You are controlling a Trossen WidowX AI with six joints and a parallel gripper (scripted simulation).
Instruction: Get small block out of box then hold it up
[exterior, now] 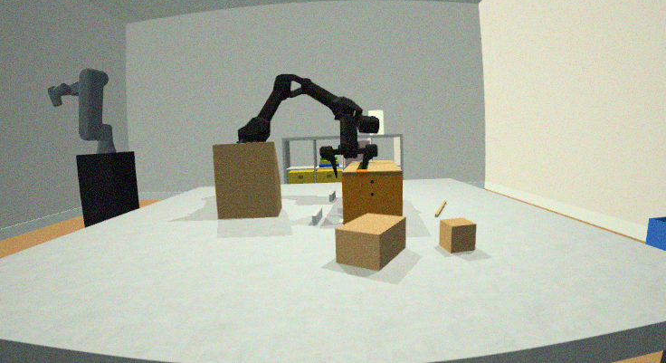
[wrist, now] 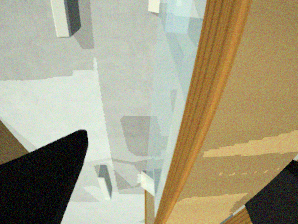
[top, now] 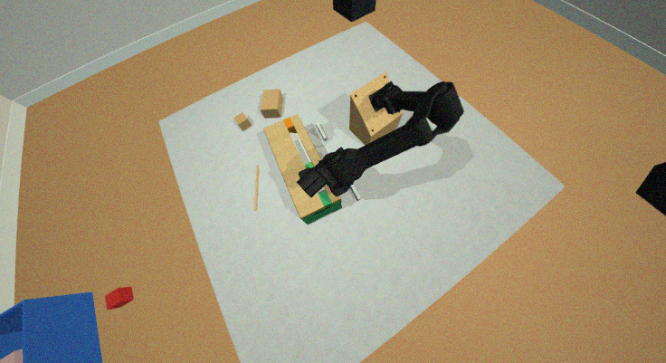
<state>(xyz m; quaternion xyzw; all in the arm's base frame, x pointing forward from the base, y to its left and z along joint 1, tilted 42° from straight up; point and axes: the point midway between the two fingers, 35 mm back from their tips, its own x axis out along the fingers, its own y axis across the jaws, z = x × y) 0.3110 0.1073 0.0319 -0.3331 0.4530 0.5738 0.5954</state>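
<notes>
Right now the green block is 40 mm ahead of my gripper tip and 50 mm to the right of it. Round my gripper tip: thin stick (250 mm ahead, 160 mm to the right, 80 mm below).
</notes>
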